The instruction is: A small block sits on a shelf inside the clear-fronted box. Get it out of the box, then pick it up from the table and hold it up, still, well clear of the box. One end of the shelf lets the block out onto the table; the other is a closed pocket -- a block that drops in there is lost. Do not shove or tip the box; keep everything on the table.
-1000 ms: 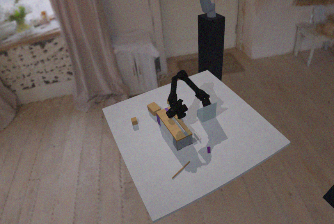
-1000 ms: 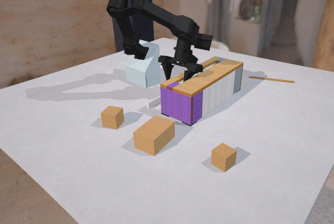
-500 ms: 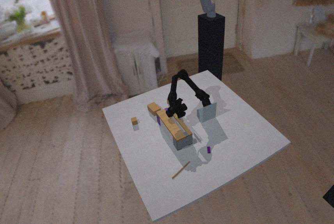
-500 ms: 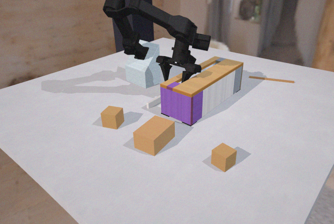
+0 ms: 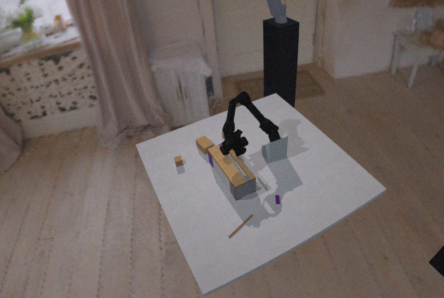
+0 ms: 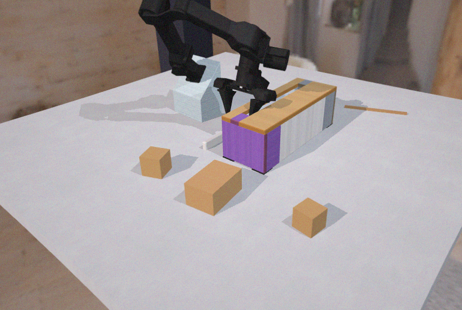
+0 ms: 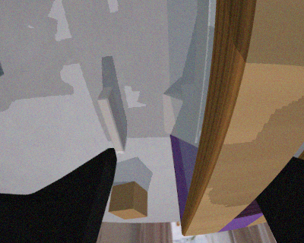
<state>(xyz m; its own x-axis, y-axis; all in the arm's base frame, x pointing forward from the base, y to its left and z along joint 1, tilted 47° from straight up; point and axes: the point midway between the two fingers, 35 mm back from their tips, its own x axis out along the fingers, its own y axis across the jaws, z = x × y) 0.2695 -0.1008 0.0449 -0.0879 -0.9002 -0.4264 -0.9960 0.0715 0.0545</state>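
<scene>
Now: the small blue block 6 cm ahead of my gripper tip and 2 cm to the right of it. From my gripper tip the other things lie so: wooden stick: 23 cm ahead, 47 cm to the left, 9 cm below; box: 4 cm ahead, 11 cm to the left, 3 cm below.
</scene>
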